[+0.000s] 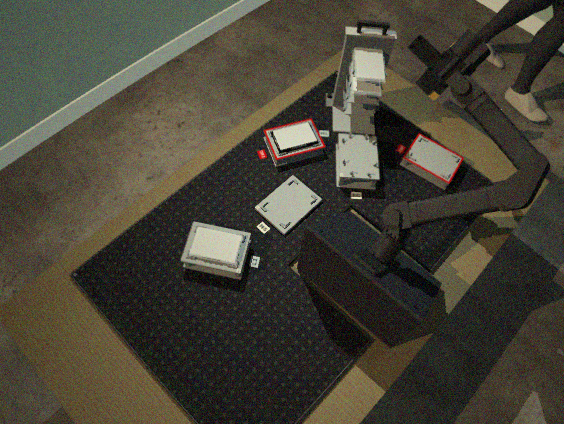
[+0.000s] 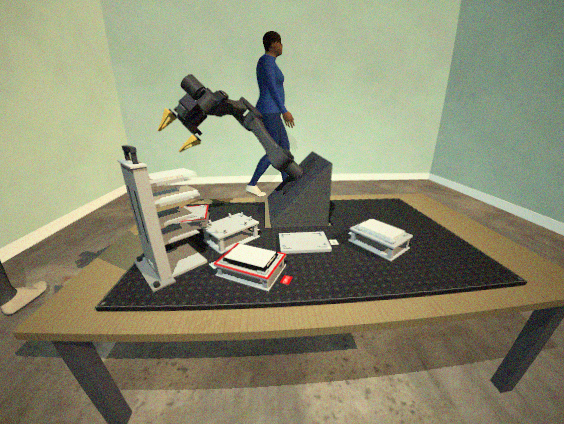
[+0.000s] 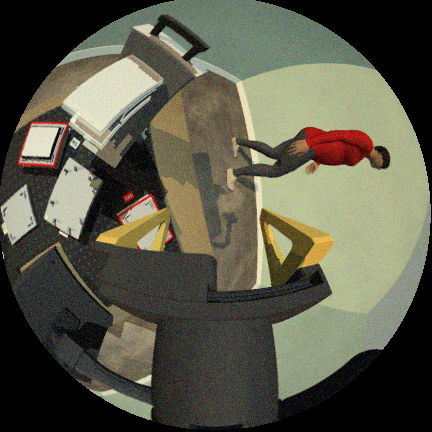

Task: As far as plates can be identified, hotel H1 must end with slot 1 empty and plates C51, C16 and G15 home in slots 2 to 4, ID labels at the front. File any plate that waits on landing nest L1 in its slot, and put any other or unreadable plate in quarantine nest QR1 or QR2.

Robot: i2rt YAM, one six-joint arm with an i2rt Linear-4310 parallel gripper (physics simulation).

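Seen in the pictures: gripper, between the fingertips: (image 2: 168,141) (image 3: 214,212); arm's base, origin of its link: (image 1: 377,259) (image 2: 299,176).
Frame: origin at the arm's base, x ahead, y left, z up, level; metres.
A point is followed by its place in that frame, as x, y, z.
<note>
My gripper (image 2: 170,140) @(0.194, -0.469, 0.180) (image 3: 214,212) @(0.194, -0.469, 0.180) is open and empty, high above the table near hotel H1's upper end. Hotel H1 (image 1: 365,41) @(0.437, -0.445, 0.134) (image 2: 143,225) @(0.474, -0.451, 0.002) (image 3: 145,47) @(0.445, -0.438, 0.135) stands upright. A white plate (image 1: 369,65) @(0.378, -0.397, 0.112) (image 2: 172,177) @(0.416, -0.380, 0.108) (image 3: 112,95) @(0.361, -0.403, 0.111) lies on its top level and another white plate (image 2: 177,198) @(0.414, -0.378, 0.050) on the level below; the two lower shelves look bare. Landing nest L1 (image 1: 188,257) @(0.367, 0.306, -0.104) (image 2: 392,251) @(0.434, 0.228, -0.126) holds a white plate (image 1: 216,246) @(0.335, 0.234, -0.093) (image 2: 380,230) @(0.360, 0.218, -0.093). One red-edged quarantine nest (image 1: 300,156) @(0.409, -0.175, -0.152) (image 2: 243,278) @(0.494, -0.210, -0.152) holds a white-topped, black-sided plate (image 1: 295,136) @(0.451, -0.190, -0.103) (image 2: 251,256) @(0.465, -0.187, -0.103) (image 3: 39,141). The other red-edged nest (image 1: 434,157) @(0.102, -0.463, -0.117) is empty. No plate ID is readable.
A raised nest with pins (image 1: 357,157) @(0.264, -0.267, -0.097) (image 2: 231,225) @(0.279, -0.268, -0.097) (image 3: 72,197) @(0.265, -0.284, -0.097) and a low flat nest (image 1: 289,204) @(0.309, -0.022, -0.145) (image 2: 305,242) @(0.327, -0.020, -0.145) (image 3: 18,214) stand empty on the black mat (image 1: 175,325) @(0.266, 0.444, -0.157). The arm's dark wedge base (image 1: 360,285) @(-0.016, 0.092, 0.028) (image 2: 305,195) @(0.165, 0.001, -0.034) stands beside them. A person (image 2: 271,85) stands beyond the table.
</note>
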